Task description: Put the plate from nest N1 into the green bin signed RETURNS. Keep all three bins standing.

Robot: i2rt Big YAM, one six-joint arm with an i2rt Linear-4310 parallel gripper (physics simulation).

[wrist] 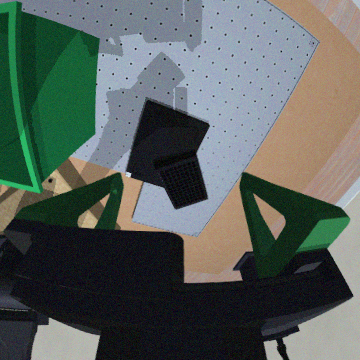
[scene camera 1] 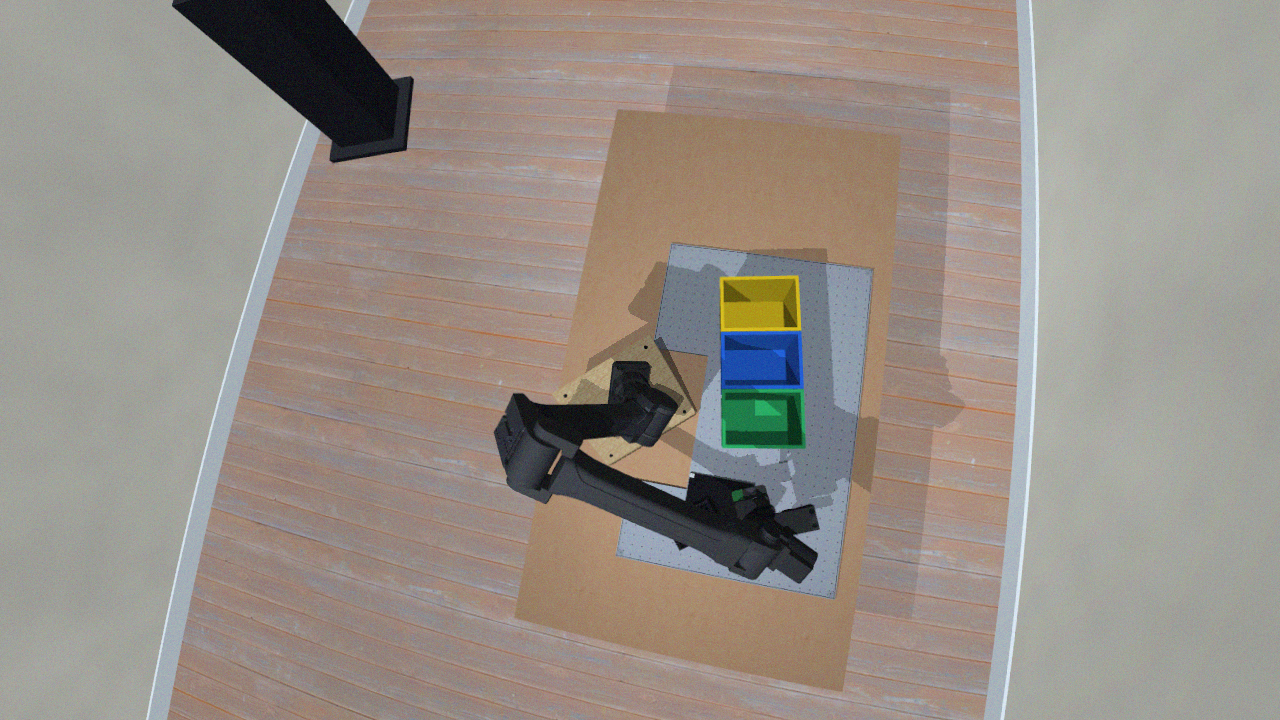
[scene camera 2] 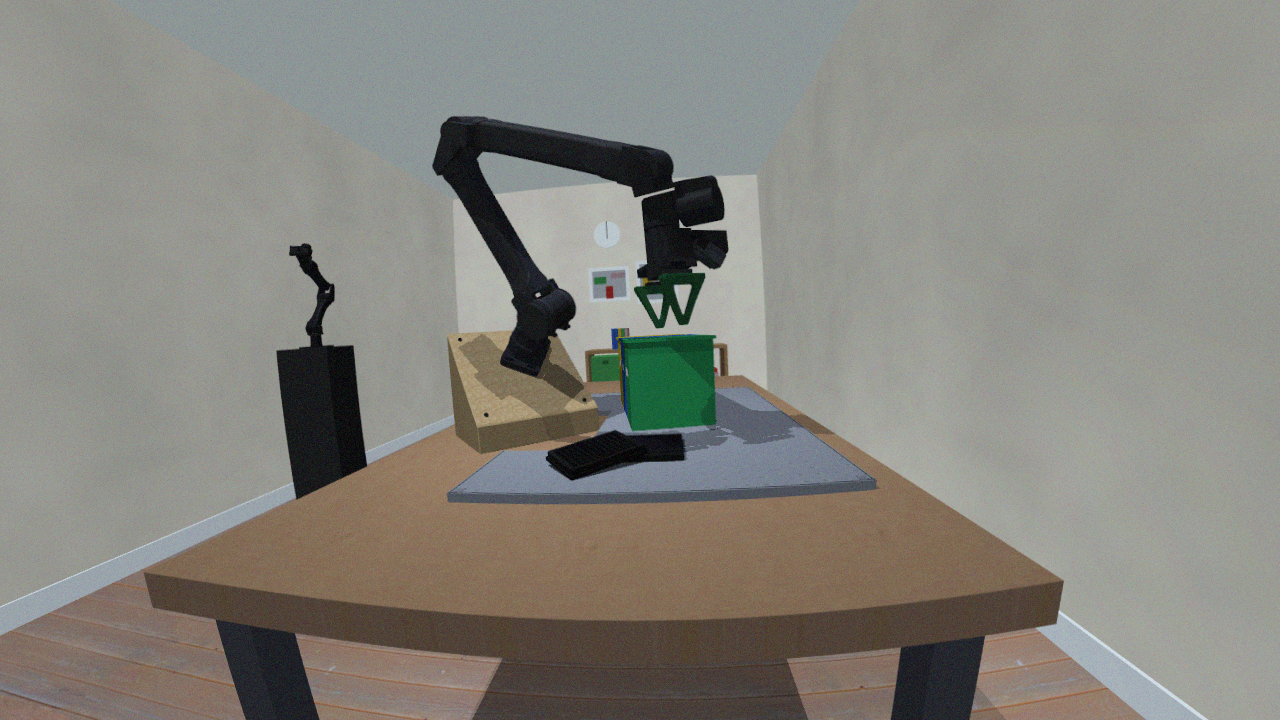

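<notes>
There is my gripper, which I see in the wrist view too. I also see a green bin, a blue bin and a yellow bin, and with them a black plate and a black nest.
</notes>
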